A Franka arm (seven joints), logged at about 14 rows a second.
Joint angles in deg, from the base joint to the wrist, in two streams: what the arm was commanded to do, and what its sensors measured. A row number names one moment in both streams.
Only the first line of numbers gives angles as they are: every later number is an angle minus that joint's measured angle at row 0.
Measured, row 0:
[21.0 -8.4 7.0 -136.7 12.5 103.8 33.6]
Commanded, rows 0 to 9:
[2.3 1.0 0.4 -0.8 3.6 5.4 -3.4]
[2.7 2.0 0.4 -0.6 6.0 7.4 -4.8]
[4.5 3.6 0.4 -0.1 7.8 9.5 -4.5]
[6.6 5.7 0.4 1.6 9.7 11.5 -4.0]
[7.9 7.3 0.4 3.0 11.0 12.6 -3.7]
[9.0 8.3 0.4 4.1 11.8 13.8 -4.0]
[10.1 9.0 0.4 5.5 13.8 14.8 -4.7]
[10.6 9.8 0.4 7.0 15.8 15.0 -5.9]
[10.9 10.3 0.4 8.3 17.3 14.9 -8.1]
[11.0 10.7 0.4 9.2 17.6 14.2 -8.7]
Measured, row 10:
[11.0 8.8 0.5 6.2 15.0 15.0 -4.9]
